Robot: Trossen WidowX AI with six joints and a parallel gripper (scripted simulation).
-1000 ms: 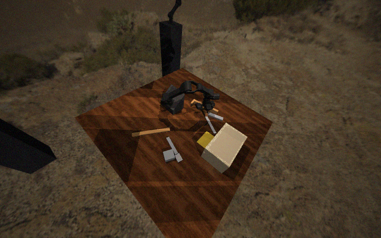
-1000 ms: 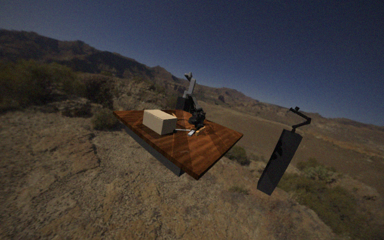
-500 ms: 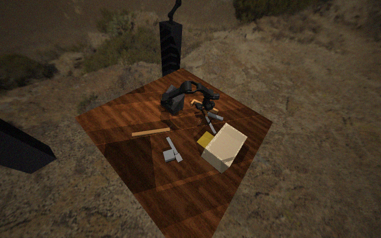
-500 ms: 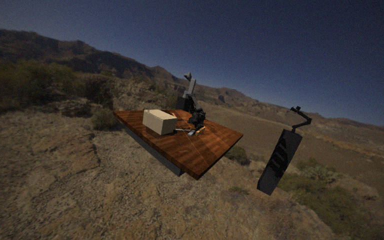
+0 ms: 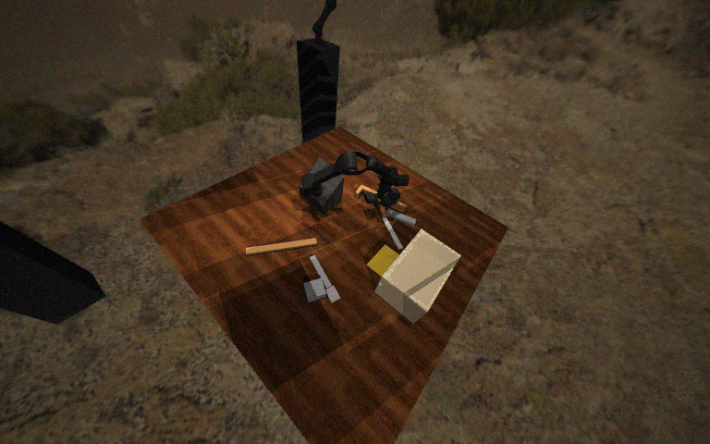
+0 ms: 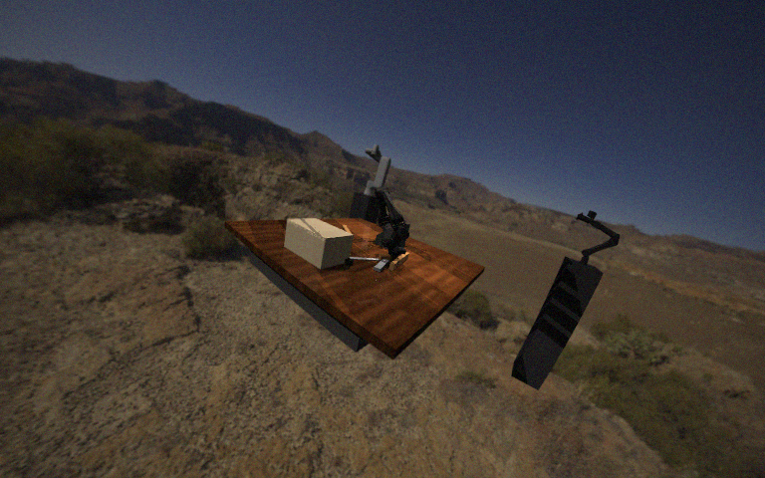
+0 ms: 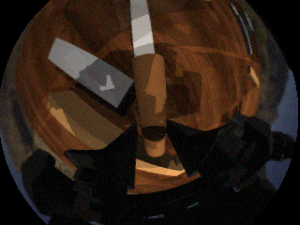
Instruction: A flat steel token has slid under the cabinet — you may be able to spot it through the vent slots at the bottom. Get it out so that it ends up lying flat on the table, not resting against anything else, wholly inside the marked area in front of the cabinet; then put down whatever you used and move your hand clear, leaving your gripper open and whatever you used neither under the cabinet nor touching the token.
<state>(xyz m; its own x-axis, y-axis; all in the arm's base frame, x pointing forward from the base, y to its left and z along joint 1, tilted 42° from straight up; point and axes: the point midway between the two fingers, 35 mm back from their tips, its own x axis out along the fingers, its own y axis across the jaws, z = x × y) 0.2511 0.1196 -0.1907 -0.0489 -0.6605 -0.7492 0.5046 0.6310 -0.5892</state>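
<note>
My gripper tip is now 130 mm short of the grey bar and 20 mm to the right of it. Also, from my gripper tip: steel token (270 mm ahead, 220 mm to the right); wooden stick (520 mm to the right, 160 mm behind); grey scraper (500 mm to the right, 100 mm ahead).
</note>
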